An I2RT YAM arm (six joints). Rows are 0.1 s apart.
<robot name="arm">
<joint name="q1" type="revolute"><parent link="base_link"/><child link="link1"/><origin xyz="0.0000 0.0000 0.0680" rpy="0.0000 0.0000 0.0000"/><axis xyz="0 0 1"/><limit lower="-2.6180" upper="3.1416"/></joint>
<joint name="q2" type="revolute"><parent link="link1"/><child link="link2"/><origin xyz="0.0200 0.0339 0.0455" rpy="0.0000 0.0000 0.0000"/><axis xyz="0 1 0"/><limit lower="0.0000" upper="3.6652"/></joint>
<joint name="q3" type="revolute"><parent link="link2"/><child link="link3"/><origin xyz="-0.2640 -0.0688 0.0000" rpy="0.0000 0.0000 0.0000"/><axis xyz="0 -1 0"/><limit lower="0.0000" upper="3.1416"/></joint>
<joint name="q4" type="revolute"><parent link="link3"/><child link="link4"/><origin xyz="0.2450 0.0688 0.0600" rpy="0.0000 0.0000 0.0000"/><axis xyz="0 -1 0"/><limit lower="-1.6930" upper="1.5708"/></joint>
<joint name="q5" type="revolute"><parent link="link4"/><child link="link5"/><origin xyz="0.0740 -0.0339 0.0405" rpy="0.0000 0.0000 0.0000"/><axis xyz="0 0 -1"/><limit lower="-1.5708" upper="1.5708"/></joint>
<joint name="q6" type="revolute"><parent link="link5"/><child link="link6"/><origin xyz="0.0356 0.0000 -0.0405" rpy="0.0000 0.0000 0.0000"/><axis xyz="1 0 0"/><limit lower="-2.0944" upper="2.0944"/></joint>
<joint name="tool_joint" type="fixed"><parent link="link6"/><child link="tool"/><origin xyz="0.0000 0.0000 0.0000" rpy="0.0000 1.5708 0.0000"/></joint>
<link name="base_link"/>
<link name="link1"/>
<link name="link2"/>
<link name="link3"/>
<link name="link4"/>
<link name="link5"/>
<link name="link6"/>
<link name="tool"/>
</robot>
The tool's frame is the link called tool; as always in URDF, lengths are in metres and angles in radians.
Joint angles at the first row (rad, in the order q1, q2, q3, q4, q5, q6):
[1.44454, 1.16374, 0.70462, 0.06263, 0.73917, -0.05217]
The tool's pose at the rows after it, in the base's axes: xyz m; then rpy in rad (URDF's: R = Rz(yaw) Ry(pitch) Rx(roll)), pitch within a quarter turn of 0, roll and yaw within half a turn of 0:
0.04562 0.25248 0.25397 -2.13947 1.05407 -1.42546
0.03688 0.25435 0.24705 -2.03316 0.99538 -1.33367
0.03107 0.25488 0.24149 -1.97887 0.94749 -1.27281
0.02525 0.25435 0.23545 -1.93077 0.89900 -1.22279
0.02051 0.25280 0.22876 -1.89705 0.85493 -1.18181
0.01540 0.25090 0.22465 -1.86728 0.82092 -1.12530
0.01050 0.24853 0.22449 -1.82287 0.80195 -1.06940
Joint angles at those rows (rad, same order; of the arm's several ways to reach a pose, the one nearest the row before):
[1.49173, 1.18488, 0.67838, 0.11473, 0.79992, -0.15844]
[1.53217, 1.20305, 0.65452, 0.16628, 0.86223, -0.22970]
[1.55714, 1.21336, 0.63386, 0.20431, 0.88651, -0.28708]
[1.58245, 1.22194, 0.60951, 0.24475, 0.91484, -0.34352]
[1.60280, 1.22797, 0.58114, 0.28613, 0.93235, -0.39502]
[1.62326, 1.22626, 0.55412, 0.33263, 0.92991, -0.45179]
[1.64428, 1.21757, 0.53133, 0.38842, 0.93854, -0.51007]

